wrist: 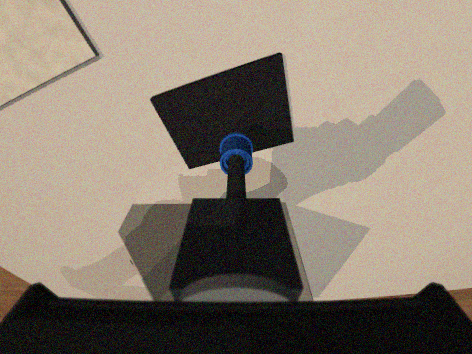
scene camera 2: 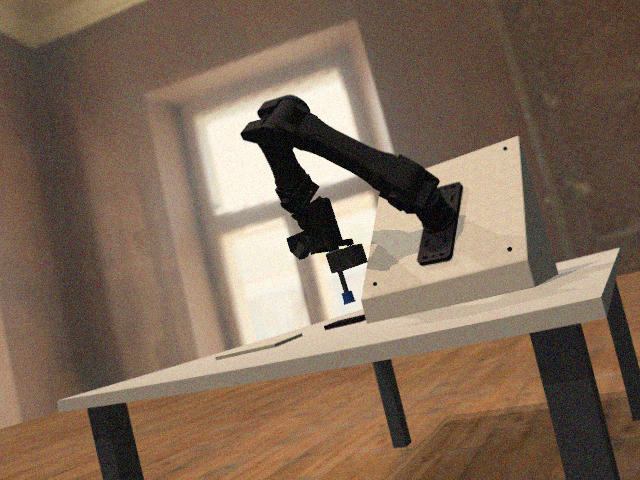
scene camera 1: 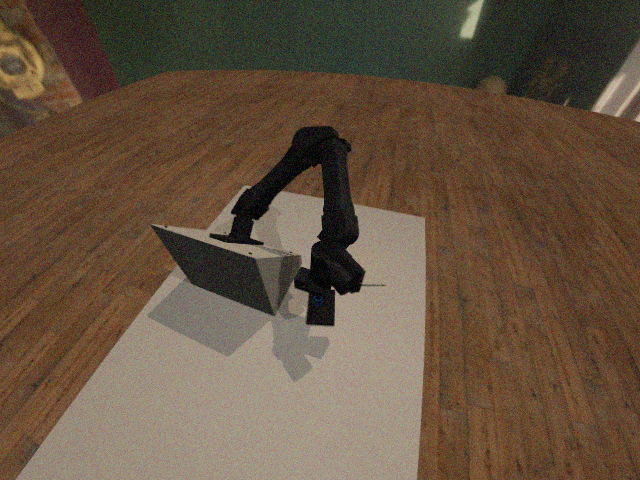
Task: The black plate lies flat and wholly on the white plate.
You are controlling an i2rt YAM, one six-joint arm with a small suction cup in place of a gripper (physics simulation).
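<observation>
The black plate lies flat on the white table, beside the white plate and apart from it. The white plate lies flat on the table with thin dark edges; part of it shows at the upper left of the wrist view, and in scene camera 1 it is mostly hidden behind the arm. My gripper, a blue suction cup on a thin black rod, is open and holds nothing. It hangs a little above the black plate, over its near edge in the wrist view, with a gap below the cup.
A large tilted block stands on the table and bears the arm's base. It is close to the black plate. The arm and block throw shadows on the table. A wooden floor lies around the table.
</observation>
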